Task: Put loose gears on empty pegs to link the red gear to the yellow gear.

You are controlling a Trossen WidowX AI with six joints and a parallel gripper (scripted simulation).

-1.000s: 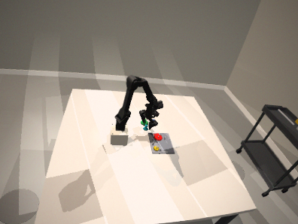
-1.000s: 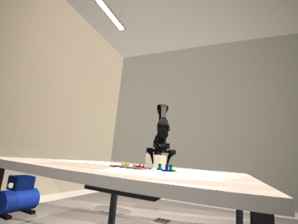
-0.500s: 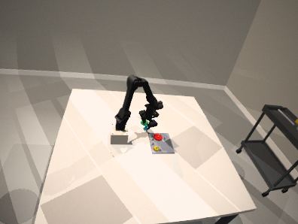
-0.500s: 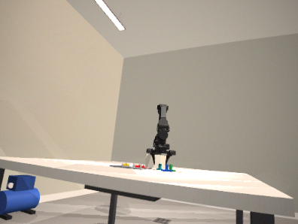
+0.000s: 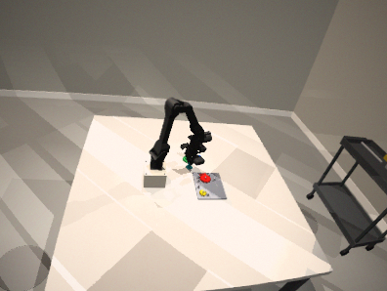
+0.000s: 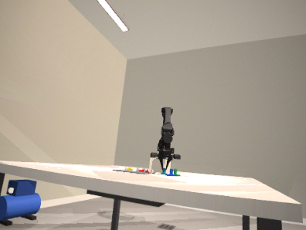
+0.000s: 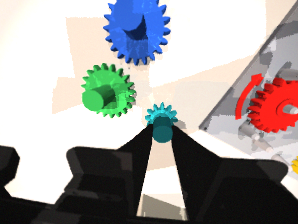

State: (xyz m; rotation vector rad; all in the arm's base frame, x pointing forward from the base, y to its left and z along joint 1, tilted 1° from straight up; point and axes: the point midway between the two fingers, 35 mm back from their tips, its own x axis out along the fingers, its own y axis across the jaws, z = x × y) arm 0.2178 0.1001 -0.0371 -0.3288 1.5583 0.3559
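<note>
The red gear lies 110 mm to the right of my gripper tip, 80 mm ahead of it and 10 mm below it. Round my gripper tip: green gear (70 mm to the left, 10 mm below); cyan gear (10 mm below); blue gear (70 mm to the left, 70 mm ahead, 10 mm below).
</note>
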